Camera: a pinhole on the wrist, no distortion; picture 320 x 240 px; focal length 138.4 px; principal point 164.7 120.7 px. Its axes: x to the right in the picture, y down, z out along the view. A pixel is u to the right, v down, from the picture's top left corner.
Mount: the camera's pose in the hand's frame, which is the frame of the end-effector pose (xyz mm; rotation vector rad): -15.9 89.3 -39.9 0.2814 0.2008 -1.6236
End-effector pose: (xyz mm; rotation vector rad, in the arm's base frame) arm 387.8 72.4 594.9 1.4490 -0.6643 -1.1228
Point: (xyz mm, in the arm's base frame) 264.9 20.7 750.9
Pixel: 80 100
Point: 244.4 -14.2 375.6
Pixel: 286 186
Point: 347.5 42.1 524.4
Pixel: 302 189
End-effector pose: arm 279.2 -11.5 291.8 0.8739 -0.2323 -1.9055
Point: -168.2 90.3 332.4
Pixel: 259 142
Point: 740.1 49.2 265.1
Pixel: behind the camera
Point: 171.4 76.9 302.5
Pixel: 309 105
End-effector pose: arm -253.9 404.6 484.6 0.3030 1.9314 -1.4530
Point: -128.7 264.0 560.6
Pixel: 201 76
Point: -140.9 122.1 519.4
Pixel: 181 119
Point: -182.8 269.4 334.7
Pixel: 103 191
